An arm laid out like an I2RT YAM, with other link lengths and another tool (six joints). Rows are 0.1 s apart.
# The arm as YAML. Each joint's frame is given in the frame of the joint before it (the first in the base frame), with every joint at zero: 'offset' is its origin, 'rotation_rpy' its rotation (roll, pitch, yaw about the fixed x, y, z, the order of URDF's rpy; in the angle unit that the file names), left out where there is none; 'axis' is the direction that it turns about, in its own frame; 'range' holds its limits. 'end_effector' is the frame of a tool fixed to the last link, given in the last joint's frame.
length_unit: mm
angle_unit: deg
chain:
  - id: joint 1
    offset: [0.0, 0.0, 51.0]
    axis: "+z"
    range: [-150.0, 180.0]
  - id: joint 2
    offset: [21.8, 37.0, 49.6]
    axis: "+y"
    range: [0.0, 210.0]
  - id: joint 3
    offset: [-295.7, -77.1, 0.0]
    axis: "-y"
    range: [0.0, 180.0]
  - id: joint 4
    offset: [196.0, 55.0, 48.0]
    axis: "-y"
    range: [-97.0, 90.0]
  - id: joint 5
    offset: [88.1, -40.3, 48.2]
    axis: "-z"
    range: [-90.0, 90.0]
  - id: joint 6
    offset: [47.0, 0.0, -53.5]
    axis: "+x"
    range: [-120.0, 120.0]
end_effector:
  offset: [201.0, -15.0, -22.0]
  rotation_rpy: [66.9, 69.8, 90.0]
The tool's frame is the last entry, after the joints.
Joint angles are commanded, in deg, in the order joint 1, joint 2, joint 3, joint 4, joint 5, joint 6. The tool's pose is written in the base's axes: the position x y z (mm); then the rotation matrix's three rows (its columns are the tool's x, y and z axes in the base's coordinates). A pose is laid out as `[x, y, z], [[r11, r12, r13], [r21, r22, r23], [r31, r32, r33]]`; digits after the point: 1 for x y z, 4 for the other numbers.
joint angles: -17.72, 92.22, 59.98, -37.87, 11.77, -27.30
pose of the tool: [273.5, -191.2, 19.3], [[-0.9339, 0.1304, 0.3330], [0.1714, 0.9804, 0.0967], [-0.3139, 0.1474, -0.9379]]
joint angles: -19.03, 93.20, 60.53, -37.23, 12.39, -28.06
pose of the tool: [273.5, -201.9, 18.9], [[-0.9325, 0.1450, 0.3308], [0.1803, 0.9805, 0.0787], [-0.3129, 0.1330, -0.9404]]
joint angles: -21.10, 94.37, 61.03, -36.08, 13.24, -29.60
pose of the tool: [272.2, -218.1, 18.5], [[-0.9312, 0.1621, 0.3265], [0.1889, 0.9806, 0.0520], [-0.3118, 0.1102, -0.9437]]
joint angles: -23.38, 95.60, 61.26, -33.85, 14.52, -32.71
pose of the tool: [272.2, -238.9, 19.1], [[-0.9337, 0.1615, 0.3196], [0.1752, 0.9844, 0.0145], [-0.3123, 0.0696, -0.9474]]
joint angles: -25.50, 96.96, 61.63, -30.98, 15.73, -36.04
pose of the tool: [275.4, -260.7, 21.2], [[-0.9351, 0.1550, 0.3187], [0.1549, 0.9876, -0.0258], [-0.3188, 0.0253, -0.9475]]
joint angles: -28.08, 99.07, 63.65, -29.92, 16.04, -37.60
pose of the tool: [276.9, -281.7, 22.1], [[-0.9308, 0.1780, 0.3192], [0.1709, 0.9840, -0.0505], [-0.3230, 0.0075, -0.9464]]
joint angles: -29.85, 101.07, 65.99, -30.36, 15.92, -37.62
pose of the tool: [277.1, -294.8, 21.1], [[-0.9256, 0.2072, 0.3168], [0.1992, 0.9783, -0.0577], [-0.3219, 0.0097, -0.9467]]
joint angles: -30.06, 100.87, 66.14, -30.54, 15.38, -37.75
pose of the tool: [277.7, -294.3, 22.0], [[-0.9241, 0.2049, 0.3225], [0.1989, 0.9786, -0.0518], [-0.3262, 0.0163, -0.9451]]
